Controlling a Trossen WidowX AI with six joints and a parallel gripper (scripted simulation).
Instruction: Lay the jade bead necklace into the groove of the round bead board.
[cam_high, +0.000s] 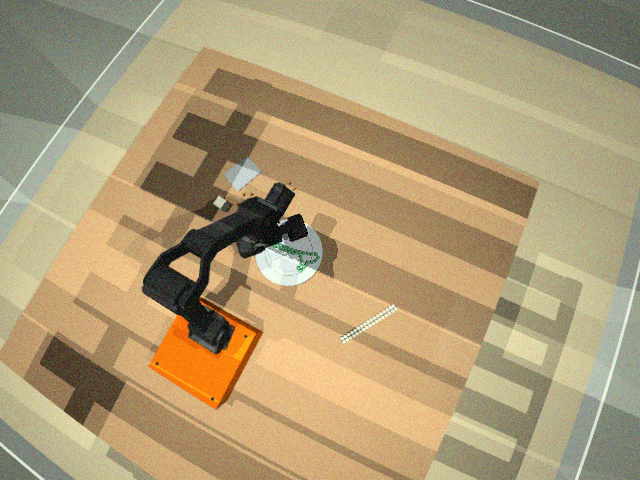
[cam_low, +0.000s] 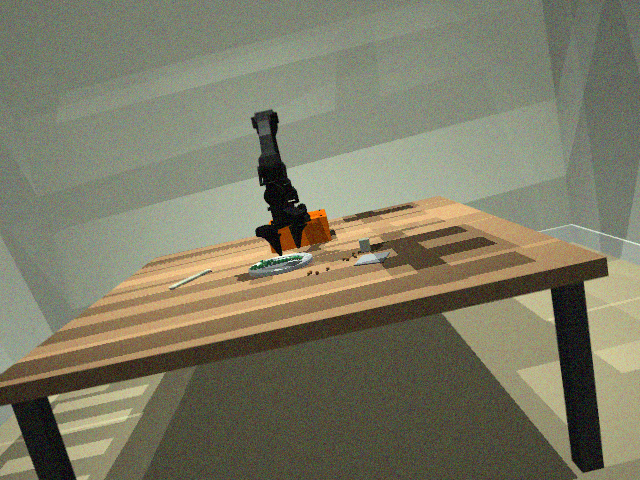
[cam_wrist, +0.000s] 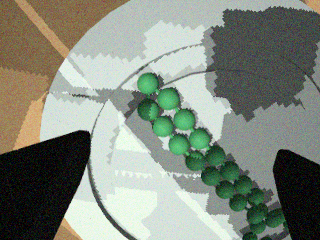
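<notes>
Right now my gripper tip is 4 cm to the left of the round bead board, 3 cm above it and 1 cm past it. The rest, counted from my gripper tip: grey flat plate: 21 cm to the left, 18 cm ahead, 4 cm below; then small white cube: 22 cm to the left, 6 cm ahead, 2 cm below.
</notes>
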